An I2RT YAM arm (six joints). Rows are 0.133 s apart.
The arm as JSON. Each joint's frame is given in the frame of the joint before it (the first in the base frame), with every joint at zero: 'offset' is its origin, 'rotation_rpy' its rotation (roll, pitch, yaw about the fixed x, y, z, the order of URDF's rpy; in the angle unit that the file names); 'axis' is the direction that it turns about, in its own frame. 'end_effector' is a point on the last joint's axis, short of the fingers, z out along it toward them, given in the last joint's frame.
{
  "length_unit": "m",
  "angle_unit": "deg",
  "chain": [
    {
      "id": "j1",
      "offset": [
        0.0,
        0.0,
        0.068
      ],
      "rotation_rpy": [
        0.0,
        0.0,
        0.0
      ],
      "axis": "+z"
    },
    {
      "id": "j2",
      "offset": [
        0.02,
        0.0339,
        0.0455
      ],
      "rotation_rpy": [
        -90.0,
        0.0,
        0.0
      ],
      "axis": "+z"
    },
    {
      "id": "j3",
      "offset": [
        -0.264,
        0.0,
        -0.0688
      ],
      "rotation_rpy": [
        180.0,
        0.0,
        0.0
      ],
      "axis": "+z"
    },
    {
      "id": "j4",
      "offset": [
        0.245,
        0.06,
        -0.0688
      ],
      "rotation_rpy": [
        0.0,
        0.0,
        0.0
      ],
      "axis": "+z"
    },
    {
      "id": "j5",
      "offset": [
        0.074,
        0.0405,
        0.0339
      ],
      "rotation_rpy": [
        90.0,
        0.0,
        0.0
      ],
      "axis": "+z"
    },
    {
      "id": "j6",
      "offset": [
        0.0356,
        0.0,
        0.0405
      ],
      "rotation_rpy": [
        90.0,
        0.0,
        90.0
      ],
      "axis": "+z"
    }
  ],
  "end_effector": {
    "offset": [
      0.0,
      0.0,
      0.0
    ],
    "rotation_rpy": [
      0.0,
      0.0,
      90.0
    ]
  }
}
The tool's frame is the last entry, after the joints.
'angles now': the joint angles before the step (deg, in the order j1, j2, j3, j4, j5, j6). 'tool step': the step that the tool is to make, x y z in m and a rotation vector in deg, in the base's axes. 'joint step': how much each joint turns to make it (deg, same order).
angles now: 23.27 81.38 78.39 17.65 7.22 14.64
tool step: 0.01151 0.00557 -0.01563 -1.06 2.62 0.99
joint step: 0.00 2.09 -0.58 -0.19 -0.95 0.29
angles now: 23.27 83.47 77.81 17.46 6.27 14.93
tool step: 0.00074 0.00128 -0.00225 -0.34 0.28 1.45
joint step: 0.00 0.16 -0.21 -0.03 -1.46 0.10
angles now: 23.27 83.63 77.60 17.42 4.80 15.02
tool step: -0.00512 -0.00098 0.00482 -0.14 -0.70 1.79
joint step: 0.00 -0.95 0.02 -0.38 -1.84 -0.03
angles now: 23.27 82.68 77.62 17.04 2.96 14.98
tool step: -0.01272 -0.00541 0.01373 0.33 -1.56 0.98
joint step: -0.11 -2.41 0.47 -1.31 -1.13 -0.06
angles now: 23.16 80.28 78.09 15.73 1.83 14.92
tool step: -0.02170 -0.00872 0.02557 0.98 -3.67 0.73
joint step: 0.00 -3.54 1.59 -1.36 -0.85 -0.33
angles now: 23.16 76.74 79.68 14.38 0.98 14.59
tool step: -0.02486 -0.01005 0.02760 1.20 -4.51 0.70
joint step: 0.00 -3.49 2.16 -1.03 -0.89 -0.40
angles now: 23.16 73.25 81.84 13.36 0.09 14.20
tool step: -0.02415 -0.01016 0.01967 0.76 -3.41 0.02
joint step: 0.00 -3.43 1.24 -1.23 -0.28 -0.58
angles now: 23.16 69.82 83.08 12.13 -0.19 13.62
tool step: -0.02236 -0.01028 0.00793 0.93 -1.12 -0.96
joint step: 0.00 -3.91 -0.72 -1.79 1.04 -0.05
